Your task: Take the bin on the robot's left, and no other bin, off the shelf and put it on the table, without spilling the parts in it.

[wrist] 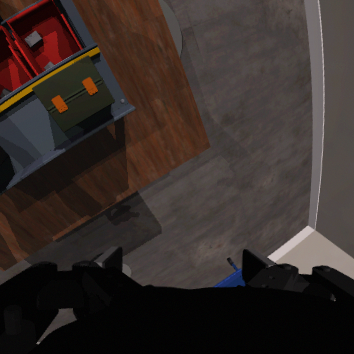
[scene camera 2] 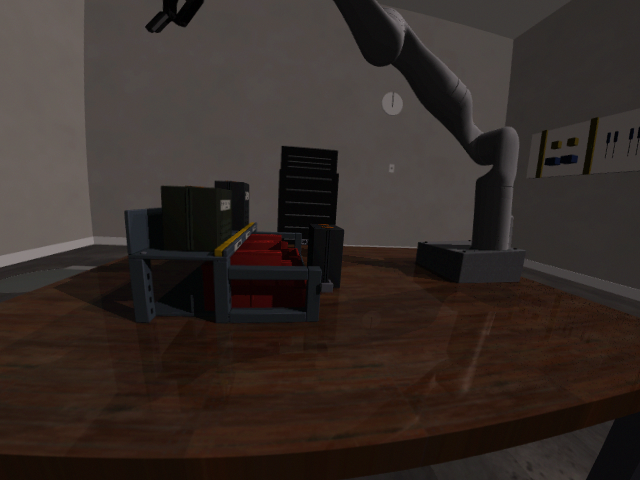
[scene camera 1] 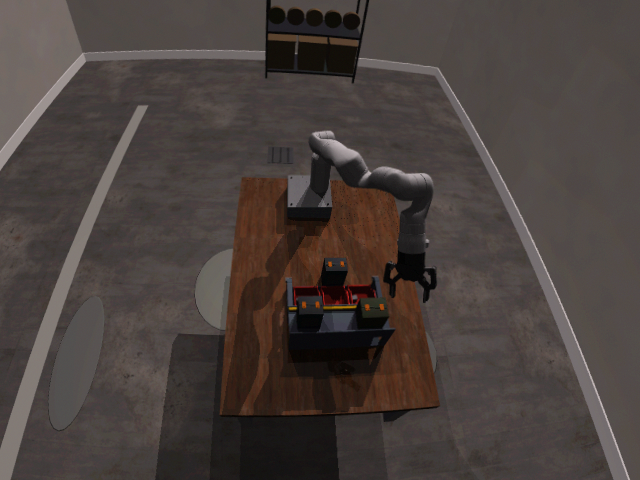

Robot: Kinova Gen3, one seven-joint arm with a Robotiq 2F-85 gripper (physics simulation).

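Pixels of known places: gripper, between the fingertips: [wrist: 182, 262] [scene camera 1: 408, 299]; arm's base, origin of its link: [scene camera 2: 489, 247] [scene camera 1: 319, 185].
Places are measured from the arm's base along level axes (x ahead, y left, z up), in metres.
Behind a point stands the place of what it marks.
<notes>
The robot's-left bin [scene camera 1: 368, 292] @[y 0.181, x 0.559, z -0.076 m] [scene camera 2: 258, 299] @[y 0.186, x 0.623, z -0.060 m] [wrist: 60, 32] @[y 0.166, x 0.602, z -0.077 m] is red and open-topped. It sits in the low front row of the grey-blue shelf [scene camera 1: 338, 338] @[y 0.014, x 0.800, z 0.016 m] [scene camera 2: 268, 272] @[y 0.214, x 0.606, z -0.005 m] [wrist: 25, 135] @[y 0.002, x 0.744, z 0.017 m], at the right end in scene camera 1. Small grey parts show in it in the wrist view. The middle bin [scene camera 1: 334, 295] @[y 0.033, x 0.570, z -0.076 m] [wrist: 11, 65] @[y 0.039, x 0.610, z -0.076 m] and the other end bin [scene camera 1: 307, 295] @[y -0.081, x 0.568, z -0.077 m] are also red. My gripper [scene camera 1: 409, 297] @[y 0.158, x 0.837, z 0.379 m] [scene camera 2: 166, 24] [wrist: 182, 262] @[y 0.158, x 0.837, z 0.379 m] is open and empty, high above the shelf's level and off to its right side in scene camera 1. The shelf is on the wooden table [scene camera 1: 258, 372] @[y -0.279, x 0.890, z -0.085 m] [scene camera 2: 361, 387] @[y 0.347, x 0.503, z -0.085 m] [wrist: 170, 115] @[y 0.314, x 0.898, z -0.085 m].
An olive case [scene camera 1: 373, 312] @[y 0.131, x 0.744, z 0.111 m] [scene camera 2: 193, 217] @[y 0.187, x 0.718, z 0.068 m] [wrist: 75, 92] @[y 0.141, x 0.722, z 0.113 m] stands on the upper tier behind the robot's-left bin. A black case [scene camera 1: 310, 315] @[y -0.096, x 0.758, z 0.129 m] [scene camera 2: 240, 201] @[y -0.052, x 0.695, z 0.089 m] stands at the tier's other end. Another black case [scene camera 1: 334, 273] @[y 0.022, x 0.526, z 0.027 m] [scene camera 2: 326, 255] @[y 0.076, x 0.496, z -0.012 m] stands before the middle bin.
</notes>
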